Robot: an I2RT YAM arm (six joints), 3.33 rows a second.
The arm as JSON. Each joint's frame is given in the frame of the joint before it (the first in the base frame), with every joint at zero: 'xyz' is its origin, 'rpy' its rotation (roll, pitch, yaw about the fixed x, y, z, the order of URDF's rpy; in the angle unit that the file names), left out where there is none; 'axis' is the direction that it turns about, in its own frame. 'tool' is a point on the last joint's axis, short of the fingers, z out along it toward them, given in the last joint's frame.
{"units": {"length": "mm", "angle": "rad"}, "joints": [
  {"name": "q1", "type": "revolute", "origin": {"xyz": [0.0, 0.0, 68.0]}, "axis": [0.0, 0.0, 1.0]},
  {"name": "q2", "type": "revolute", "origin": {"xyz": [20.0, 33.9, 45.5], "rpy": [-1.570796, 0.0, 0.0]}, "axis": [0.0, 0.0, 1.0]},
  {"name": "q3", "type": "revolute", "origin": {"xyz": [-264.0, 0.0, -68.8], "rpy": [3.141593, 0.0, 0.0]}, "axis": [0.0, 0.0, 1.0]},
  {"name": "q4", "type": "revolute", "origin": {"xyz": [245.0, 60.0, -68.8]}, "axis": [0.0, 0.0, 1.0]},
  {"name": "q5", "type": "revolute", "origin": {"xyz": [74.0, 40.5, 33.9], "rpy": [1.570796, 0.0, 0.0]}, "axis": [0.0, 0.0, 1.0]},
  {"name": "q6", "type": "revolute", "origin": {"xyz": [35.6, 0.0, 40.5], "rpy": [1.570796, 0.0, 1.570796]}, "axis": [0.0, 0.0, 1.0]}
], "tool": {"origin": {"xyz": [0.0, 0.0, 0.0], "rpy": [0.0, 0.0, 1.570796]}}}
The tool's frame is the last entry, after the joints.
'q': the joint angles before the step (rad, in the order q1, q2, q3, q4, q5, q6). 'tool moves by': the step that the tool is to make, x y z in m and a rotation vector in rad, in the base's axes. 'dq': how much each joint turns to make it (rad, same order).
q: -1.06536 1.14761 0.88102 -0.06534 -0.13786 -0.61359
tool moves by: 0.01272 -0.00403 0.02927 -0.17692 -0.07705 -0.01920
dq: 0.04130 0.01995 0.04744 0.16350 0.06379 -0.00748
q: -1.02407 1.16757 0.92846 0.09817 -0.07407 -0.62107
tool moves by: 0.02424 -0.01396 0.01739 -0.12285 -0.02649 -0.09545
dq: 0.06364 0.09681 0.07957 0.13515 0.16208 -0.03180
